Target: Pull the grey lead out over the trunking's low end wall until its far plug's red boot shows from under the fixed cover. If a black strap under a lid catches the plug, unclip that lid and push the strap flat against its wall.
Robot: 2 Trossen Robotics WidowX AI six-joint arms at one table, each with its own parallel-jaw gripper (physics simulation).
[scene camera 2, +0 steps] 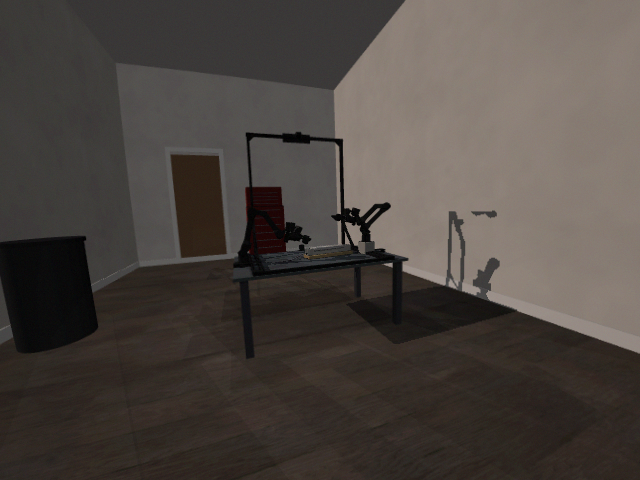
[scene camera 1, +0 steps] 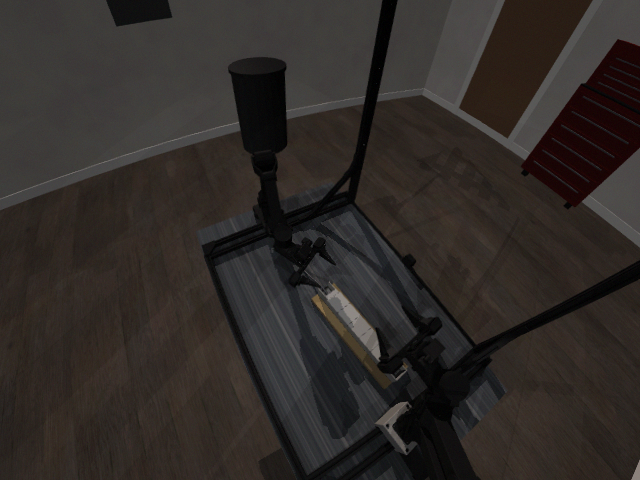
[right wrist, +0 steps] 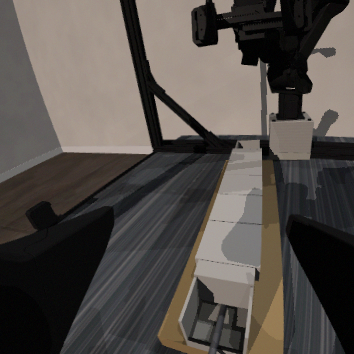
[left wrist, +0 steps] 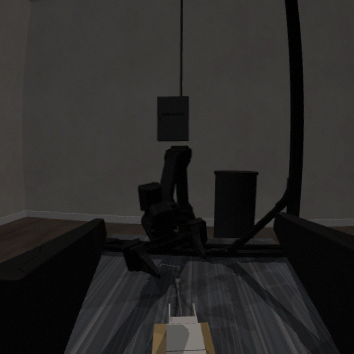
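Pixels of known places: left gripper, between the fingertips: (scene camera 2: pixel 333 216) (scene camera 1: pixel 389 316) (left wrist: pixel 190 224); right gripper, between the fingertips: (scene camera 1: pixel 328 275) (right wrist: pixel 202 219) (left wrist: pixel 182 266); left arm's base, origin of its link: (scene camera 2: pixel 366 241) (scene camera 1: pixel 407 427) (right wrist: pixel 289 116); right arm's base, origin of its link: (scene camera 2: pixel 243 262) (scene camera 1: pixel 268 212).
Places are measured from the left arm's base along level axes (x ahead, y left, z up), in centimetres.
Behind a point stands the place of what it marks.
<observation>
The white trunking (scene camera 1: pixel 356 321) {z -2.2, x 33.4, y -9.6 cm} (scene camera 2: pixel 328 249) {z -3.6, x 32.6, y -6.4 cm} (left wrist: pixel 185 337) (right wrist: pixel 239 207) lies on a tan board (scene camera 1: pixel 347 339) {z -7.5, x 31.1, y -4.7 cm} (left wrist: pixel 158 336) {z -7.5, x 47.6, y -4.6 cm} (right wrist: pixel 272 240) {z -7.5, x 36.7, y -4.7 cm}, its row of lids lying flat. The grey lead (left wrist: pixel 178 296) {z -8.8, x 61.4, y -8.7 cm} (right wrist: pixel 218 332) {z -5.6, x 50.0, y -8.8 cm} runs out of the open bay at the trunking's end nearer my right gripper. No red boot or black strap can be made out; the inside under the lids is hidden. My right gripper (scene camera 1: pixel 328 276) {z 6.3, x 49.7, y -9.1 cm} (scene camera 2: pixel 308 239) {z 6.3, x 49.7, y -9.1 cm} (left wrist: pixel 182 266) {z 6.3, x 49.7, y -9.1 cm} (right wrist: pixel 202 219) {z 6.3, x 49.7, y -9.1 cm} is open and empty near that end, above the lead. My left gripper (scene camera 1: pixel 390 318) {z 22.2, x 25.9, y -8.3 cm} is open and empty above the trunking's other end.
The striped table (scene camera 1: pixel 258 330) {z -9.9, x 52.3, y 18.9 cm} has a black frame around it, with an upright post (scene camera 1: pixel 368 113) {z 38.4, x 82.4, y -50.0 cm} (left wrist: pixel 296 100) {z 47.0, x 82.4, y -50.2 cm} (right wrist: pixel 137 75) {z 15.7, x -1.7, y -42.9 cm}. The left arm's pale base block (scene camera 1: pixel 395 428) {z 0.4, x 2.1, y 2.9 cm} (scene camera 2: pixel 366 246) {z -3.4, x 3.5, y 5.0 cm} (right wrist: pixel 291 140) {z -4.9, x 5.0, y 0.3 cm} stands beyond the trunking's far end in the right wrist view. A dark bin (scene camera 2: pixel 49 294) (left wrist: pixel 235 202) stands off the table.
</observation>
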